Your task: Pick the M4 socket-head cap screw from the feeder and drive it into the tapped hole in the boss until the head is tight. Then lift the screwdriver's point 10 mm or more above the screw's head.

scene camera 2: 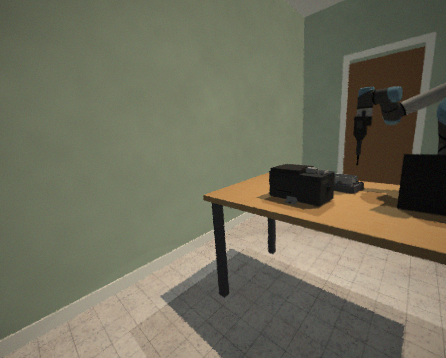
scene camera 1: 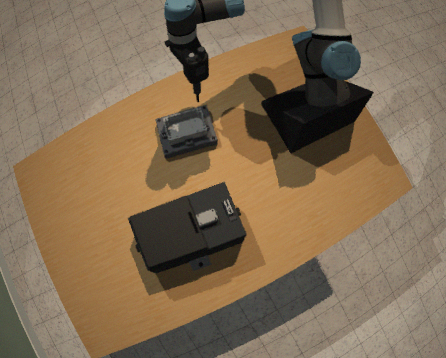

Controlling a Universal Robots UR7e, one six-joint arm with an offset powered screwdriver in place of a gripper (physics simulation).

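Observation:
My screwdriver (scene camera 1: 198,101) (scene camera 2: 357,164) points straight down, with its point near the back right corner of the grey housing fixture in scene camera 1. In scene camera 2 a clear gap shows between the point and the fixture (scene camera 1: 176,149) (scene camera 2: 356,187) below it. Whether a screw is on the bit, or sits in the boss's hole, is too small to tell. The black box-shaped feeder (scene camera 1: 165,232) (scene camera 2: 300,185) stands apart from the screwdriver, with a small light plate (scene camera 1: 207,217) on its top. No single screw can be made out on it.
The black robot pedestal (scene camera 1: 320,125) (scene camera 2: 425,185) stands to the right of the fixture. The wooden table (scene camera 1: 75,200) (scene camera 2: 235,192) carries the fixture, feeder and pedestal. A green wall (scene camera 2: 150,125) and a brown door (scene camera 2: 385,145) show in scene camera 2.

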